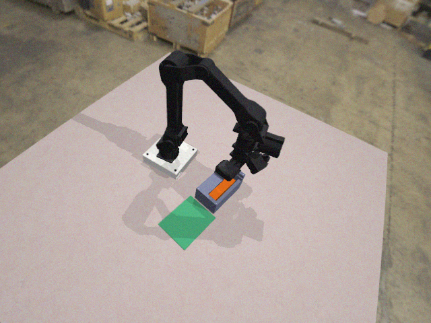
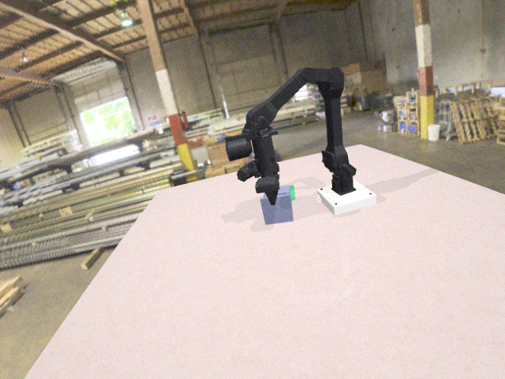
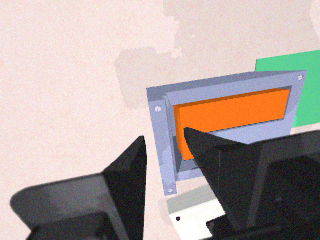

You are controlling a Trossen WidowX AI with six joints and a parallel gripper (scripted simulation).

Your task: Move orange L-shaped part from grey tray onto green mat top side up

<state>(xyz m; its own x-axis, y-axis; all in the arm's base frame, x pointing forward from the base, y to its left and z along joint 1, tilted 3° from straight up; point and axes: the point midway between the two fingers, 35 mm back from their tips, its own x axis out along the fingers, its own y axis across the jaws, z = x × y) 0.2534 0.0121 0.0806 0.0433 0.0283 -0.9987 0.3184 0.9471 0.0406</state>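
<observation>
My gripper tip is 3 cm past the orange L-shaped part, 5 cm to the left of it and 2 cm above it. The rest, counted from my gripper tip: green mat (8 cm behind, 21 cm to the right, 9 cm below).
</observation>
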